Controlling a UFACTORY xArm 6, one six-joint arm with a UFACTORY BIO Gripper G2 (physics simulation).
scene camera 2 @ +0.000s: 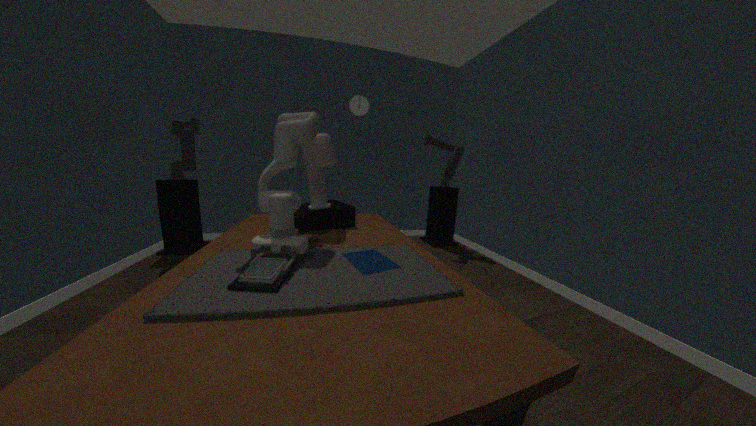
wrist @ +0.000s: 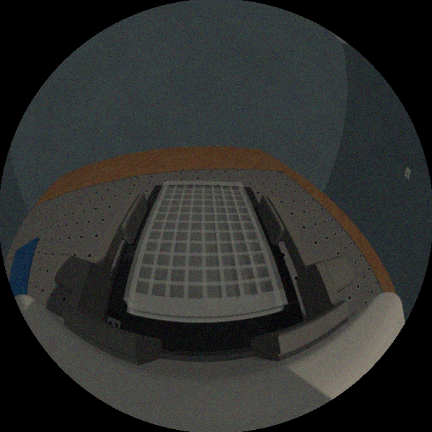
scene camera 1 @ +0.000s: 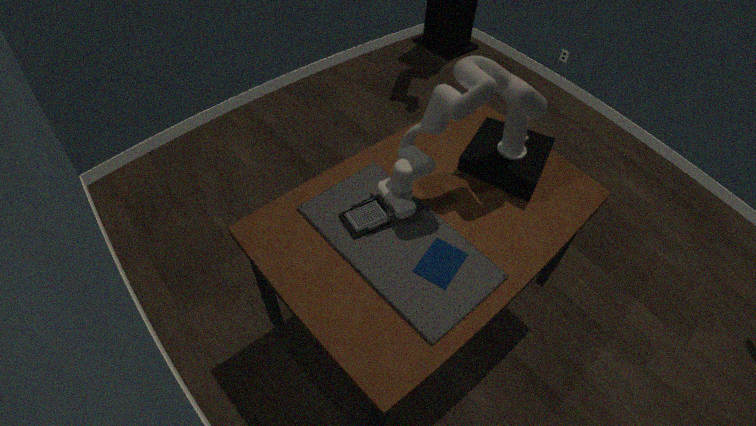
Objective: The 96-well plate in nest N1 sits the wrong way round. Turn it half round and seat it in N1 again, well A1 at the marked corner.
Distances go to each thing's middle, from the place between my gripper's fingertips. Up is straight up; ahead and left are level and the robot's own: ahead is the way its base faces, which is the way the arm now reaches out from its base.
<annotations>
The pale 96-well plate (scene camera 2: 265, 270) is 30 mm behind my hand and 10 mm to the left of it. From my hand the other things lie so: black nest (wrist: 235, 334): 30 mm behind, 20 mm below; blue nest (scene camera 1: 440, 263): 310 mm to the left, 100 mm behind, 20 mm below.
</annotations>
